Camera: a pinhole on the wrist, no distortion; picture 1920 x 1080 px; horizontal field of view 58.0 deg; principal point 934.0 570.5 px. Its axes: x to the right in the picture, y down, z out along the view. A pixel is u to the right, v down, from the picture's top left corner.
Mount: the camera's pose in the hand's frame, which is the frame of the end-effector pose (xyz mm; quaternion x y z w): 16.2 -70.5 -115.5 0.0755 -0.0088 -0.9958 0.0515
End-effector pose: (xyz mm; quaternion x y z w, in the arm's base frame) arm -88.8 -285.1 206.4 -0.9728 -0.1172 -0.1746 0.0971
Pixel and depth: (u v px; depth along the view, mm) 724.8 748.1 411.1
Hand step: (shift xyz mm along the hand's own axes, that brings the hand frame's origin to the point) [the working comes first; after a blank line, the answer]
In the camera's frame: -49.7 42.2 411.1

7.1 -103.3 299.3
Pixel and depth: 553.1 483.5 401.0
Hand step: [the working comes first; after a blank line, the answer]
In the camera's frame: -88.2 -20.1 401.0

40.2 -37.4 293.5
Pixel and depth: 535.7 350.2 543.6
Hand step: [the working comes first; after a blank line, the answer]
In the camera's frame: -125.0 -69.1 543.6

49.9 16.6 438.8
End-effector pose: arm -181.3 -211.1 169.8 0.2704 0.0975 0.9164 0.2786
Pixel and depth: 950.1 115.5 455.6
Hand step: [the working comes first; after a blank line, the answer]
In the camera's frame: 4.2 -119.7 455.6

-69.0 52.5 331.2
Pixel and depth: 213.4 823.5 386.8
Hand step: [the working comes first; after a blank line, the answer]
In the camera's frame: -160.9 56.5 386.8

121.7 -106.2 292.3
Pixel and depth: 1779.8 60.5 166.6
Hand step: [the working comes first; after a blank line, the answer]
In the camera's frame: 81.4 -49.1 166.6

-94.0 -28.5 35.8
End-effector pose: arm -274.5 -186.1 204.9 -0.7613 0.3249 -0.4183 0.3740
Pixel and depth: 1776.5 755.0 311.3
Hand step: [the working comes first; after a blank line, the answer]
In the camera's frame: 151.4 33.2 311.3

-176.4 -116.2 170.4
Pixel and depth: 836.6 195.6 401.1
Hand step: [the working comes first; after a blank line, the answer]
In the camera's frame: -22.6 -86.8 401.1

-31.1 22.1 282.1
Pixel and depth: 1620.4 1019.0 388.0
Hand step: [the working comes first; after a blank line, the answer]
In the camera's frame: 153.8 100.5 388.0

-183.5 -182.6 247.6
